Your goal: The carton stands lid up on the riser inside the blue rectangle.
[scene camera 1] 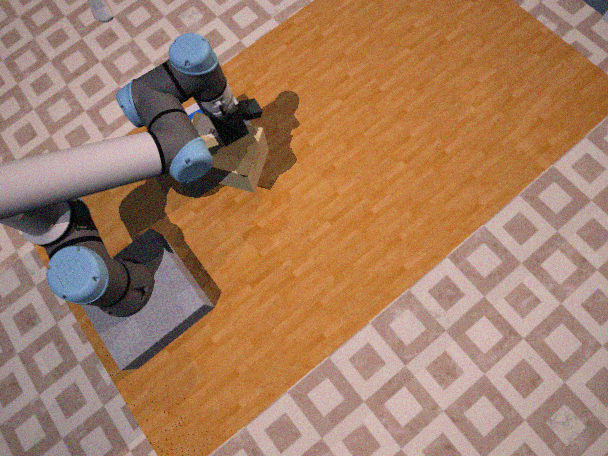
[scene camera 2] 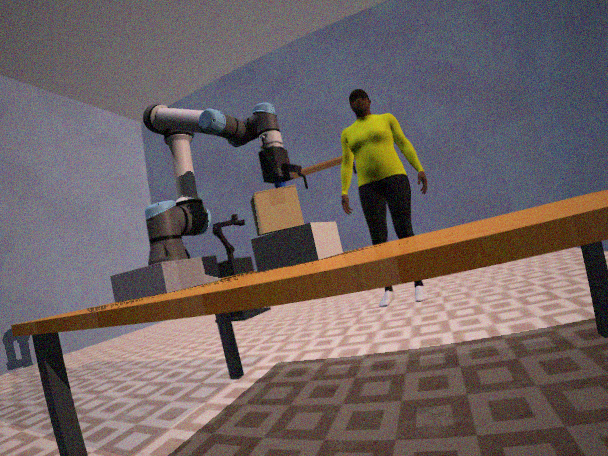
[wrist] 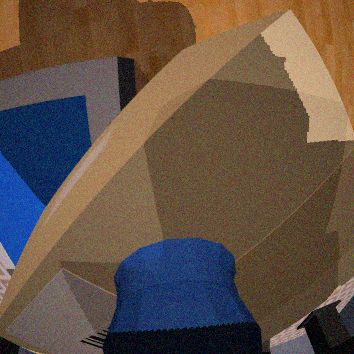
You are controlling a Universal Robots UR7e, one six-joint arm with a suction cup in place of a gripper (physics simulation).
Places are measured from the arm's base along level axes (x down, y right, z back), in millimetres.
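Pixels of known places: hand, its tool point: (wrist: 172, 250); arm's base, origin of its link: (scene camera 1: 125, 287) (scene camera 2: 170, 264).
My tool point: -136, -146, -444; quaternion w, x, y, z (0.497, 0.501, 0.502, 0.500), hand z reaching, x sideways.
For each thing: its top centre in the pictures, then the offset to it from my tool point, as dx, dy, dz.
- tan carton, centre of its top: (wrist: 178, 351) (scene camera 1: 217, 140) (scene camera 2: 270, 191) -22, +0, +41
- grey riser, centre of its top: (wrist: 33, 211) (scene camera 2: 294, 230) +109, -129, +65
- blue rectangle, centre of its top: (wrist: 33, 211) +109, -129, +65
The tan carton (scene camera 1: 257, 159) (scene camera 2: 279, 211) (wrist: 225, 165) is upright, with its seamed top face under the suction cup. In scene camera 2 its lower edge runs along the top of the grey riser (scene camera 2: 282, 250) (wrist: 102, 75), with no clear gap; the contact itself is too small to judge. My gripper, a blue suction cup (scene camera 2: 280, 185) (wrist: 175, 272), is on the top face and holds the carton. Part of the blue rectangle (scene camera 1: 195, 114) (wrist: 47, 135) shows beside the carton; the carton hides the rest, so its fit inside cannot be told.
The arm stands on a grey base block (scene camera 1: 165, 305) (scene camera 2: 182, 276) on the wooden table (scene camera 1: 350, 200) (scene camera 2: 415, 255). A person in a yellow top (scene camera 2: 375, 147) stands behind the table. A small dark arm (scene camera 2: 226, 240) shows between the base block and the riser in scene camera 2.
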